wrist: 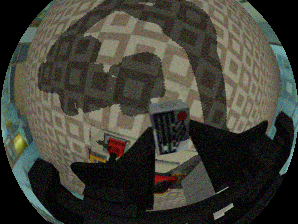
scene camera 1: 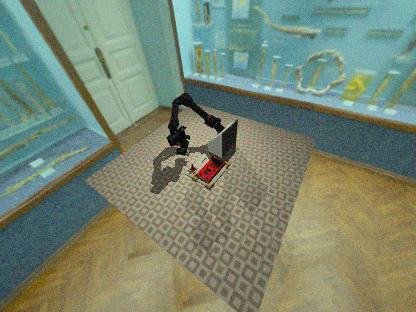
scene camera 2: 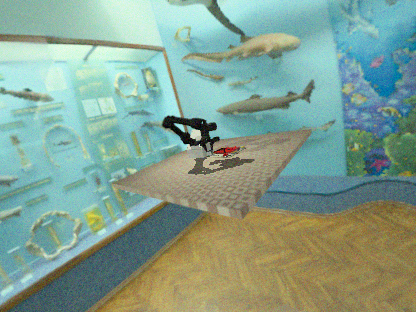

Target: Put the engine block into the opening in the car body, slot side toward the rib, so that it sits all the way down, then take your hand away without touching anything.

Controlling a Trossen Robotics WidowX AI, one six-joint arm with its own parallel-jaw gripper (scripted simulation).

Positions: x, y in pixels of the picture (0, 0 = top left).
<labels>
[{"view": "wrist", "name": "gripper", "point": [170, 127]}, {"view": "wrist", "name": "engine block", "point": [169, 119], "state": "held by the gripper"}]
</labels>
